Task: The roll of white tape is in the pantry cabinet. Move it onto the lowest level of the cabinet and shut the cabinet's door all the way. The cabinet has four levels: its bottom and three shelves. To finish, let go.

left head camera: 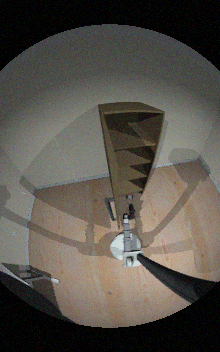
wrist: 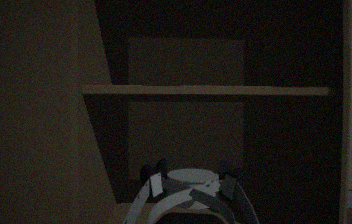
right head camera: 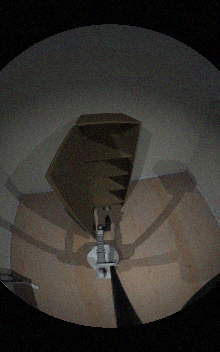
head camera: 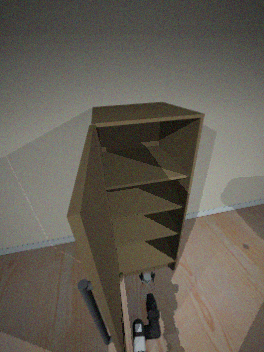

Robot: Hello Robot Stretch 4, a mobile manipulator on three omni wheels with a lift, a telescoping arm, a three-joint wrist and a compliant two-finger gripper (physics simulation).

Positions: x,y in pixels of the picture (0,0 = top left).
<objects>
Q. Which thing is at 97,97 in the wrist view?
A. A brown pantry cabinet.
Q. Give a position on a roll of white tape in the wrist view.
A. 192,178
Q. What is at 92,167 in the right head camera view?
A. A brown pantry cabinet.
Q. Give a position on a brown pantry cabinet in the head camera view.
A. At 127,212
</objects>
